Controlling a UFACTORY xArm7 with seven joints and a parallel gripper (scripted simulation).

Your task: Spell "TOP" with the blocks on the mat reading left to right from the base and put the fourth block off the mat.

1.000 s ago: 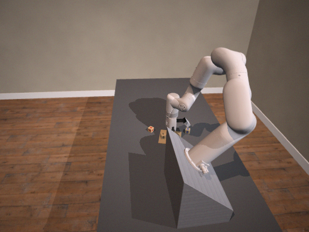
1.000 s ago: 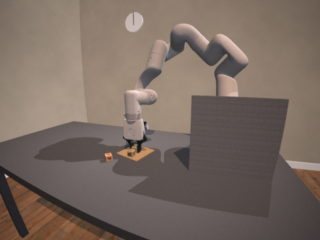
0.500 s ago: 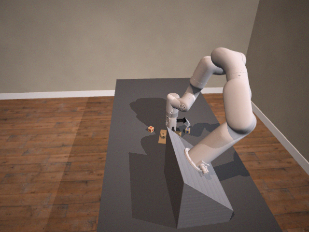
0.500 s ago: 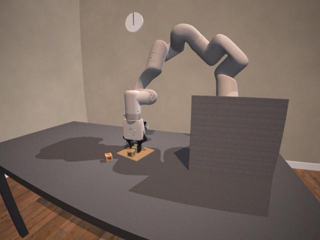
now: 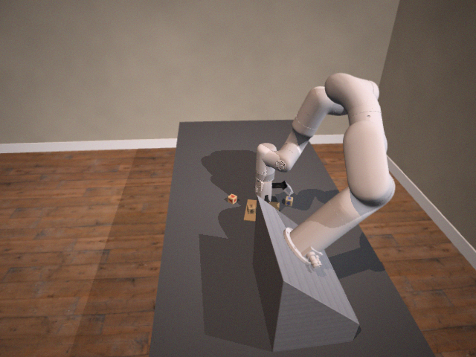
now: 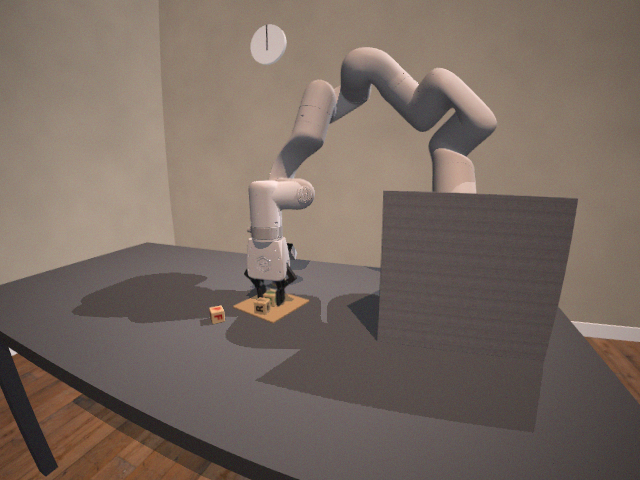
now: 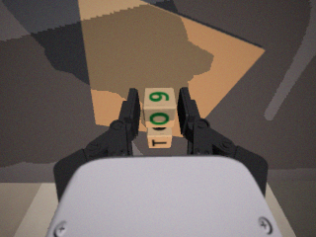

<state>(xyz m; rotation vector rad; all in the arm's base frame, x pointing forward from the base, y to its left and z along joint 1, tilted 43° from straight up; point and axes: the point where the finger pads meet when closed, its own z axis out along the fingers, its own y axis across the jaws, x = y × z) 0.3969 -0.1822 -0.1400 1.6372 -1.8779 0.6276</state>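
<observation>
Now: the tan mat 2 cm below my hand. The rest, counted from my hand: blue-lettered block 13 cm to the right, 2 cm ahead, 1 cm below.
</observation>
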